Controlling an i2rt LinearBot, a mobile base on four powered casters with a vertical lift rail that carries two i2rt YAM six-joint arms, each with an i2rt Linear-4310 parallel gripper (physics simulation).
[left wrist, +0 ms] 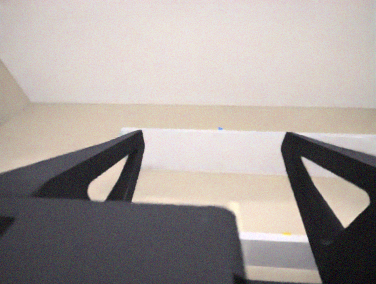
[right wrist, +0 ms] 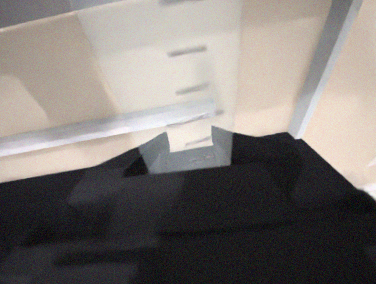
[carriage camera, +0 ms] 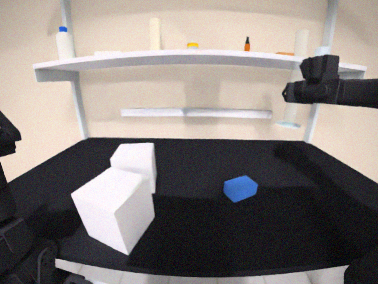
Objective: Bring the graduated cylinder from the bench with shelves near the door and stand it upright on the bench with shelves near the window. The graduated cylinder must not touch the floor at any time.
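Observation:
The graduated cylinder is tall, pale and translucent, with dark marks and a pale blue base. It is close to upright at the right of the carriage camera view, its base above the level of the black bench top. My right gripper is shut on its body between top and base. My left gripper is open, with no object between its fingers, and partly cut off at the left edge of the carriage camera view. Whether this bench is the window or door one I cannot tell.
Two white boxes stand at the left of the bench and a blue block right of centre. The upper shelf holds a blue-capped bottle, a cream cylinder and an orange bottle. A narrow ledge runs below.

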